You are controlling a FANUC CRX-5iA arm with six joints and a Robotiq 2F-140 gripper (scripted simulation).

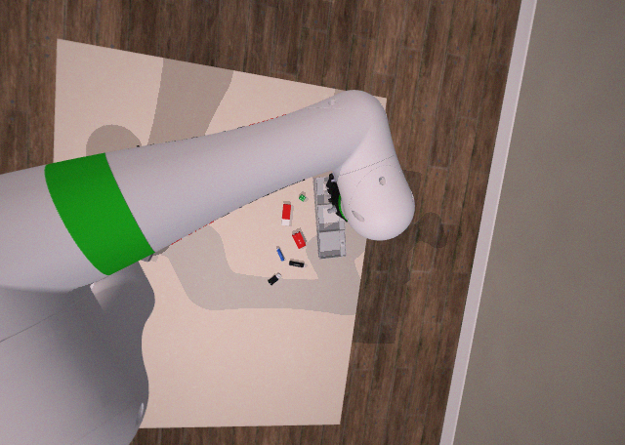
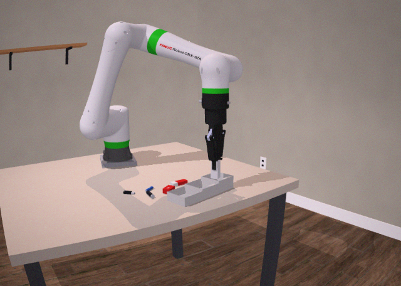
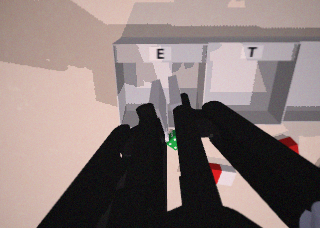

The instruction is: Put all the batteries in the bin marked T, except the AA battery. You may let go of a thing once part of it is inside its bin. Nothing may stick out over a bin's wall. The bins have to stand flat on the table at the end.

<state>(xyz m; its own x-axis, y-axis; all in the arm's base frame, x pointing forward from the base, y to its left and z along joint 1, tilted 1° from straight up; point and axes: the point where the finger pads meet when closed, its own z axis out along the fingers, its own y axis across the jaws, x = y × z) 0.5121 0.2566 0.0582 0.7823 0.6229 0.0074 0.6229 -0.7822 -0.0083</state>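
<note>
Now: hand 230 mm to the left of the blue cylindrical battery, 80 mm past it and 70 mm above it. From my hand the other things lie so: grey bin: 70 mm to the right, 50 mm below, 30 mm ahead; red block battery: 160 mm to the right, 70 mm below, 40 mm behind; green die: 70 mm below, 70 mm behind, 40 mm to the right.
</note>
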